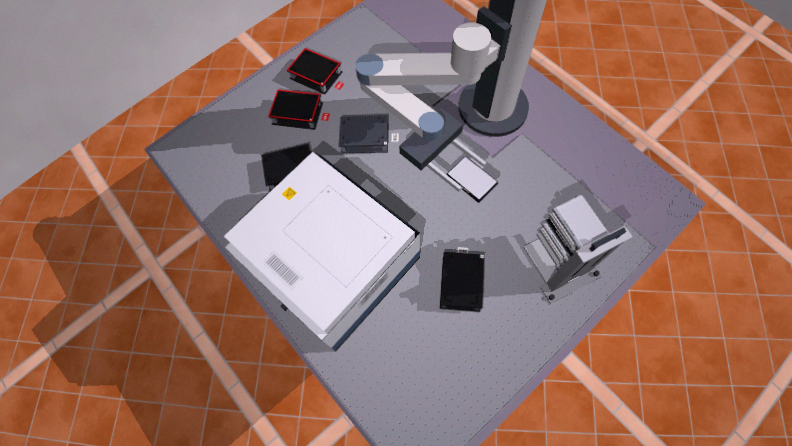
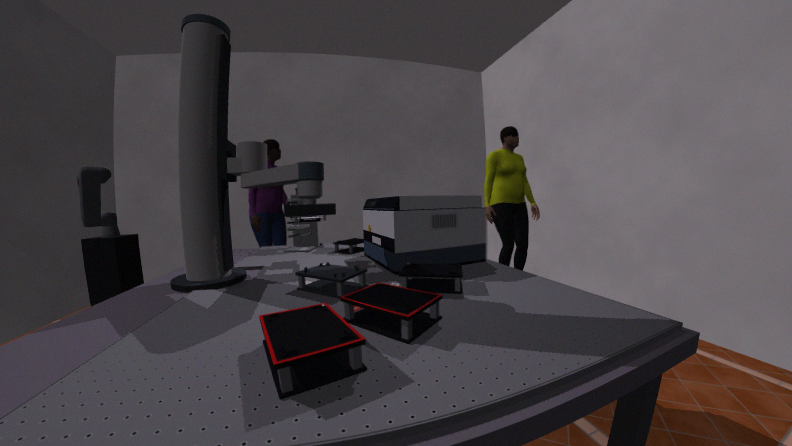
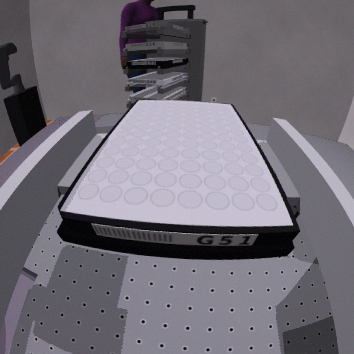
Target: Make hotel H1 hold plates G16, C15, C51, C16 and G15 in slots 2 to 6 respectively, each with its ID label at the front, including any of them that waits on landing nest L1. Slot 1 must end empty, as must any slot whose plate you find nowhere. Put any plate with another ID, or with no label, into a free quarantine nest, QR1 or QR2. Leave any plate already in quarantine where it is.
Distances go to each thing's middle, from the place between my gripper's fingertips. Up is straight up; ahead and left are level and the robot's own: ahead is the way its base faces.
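Scene:
The plate G51 (image 1: pixel 477 183) is 1 cm below my hand, and going by their middles it is, of the things named here, the nearest to my hand. The hotel H1 (image 1: pixel 564 274) is 4 cm below my hand, 38 cm to the left of it and 6 cm behind it. The dark grey nest (image 2: pixel 324 272) is 14 cm below my hand, 42 cm to the right of it and 8 cm ahead of it. The black nest N6 (image 1: pixel 462 279) is 14 cm below my hand, 20 cm ahead of it and 18 cm to the left of it. Going by their middles, the dark grey nest is the farthest from my hand of the things named here.

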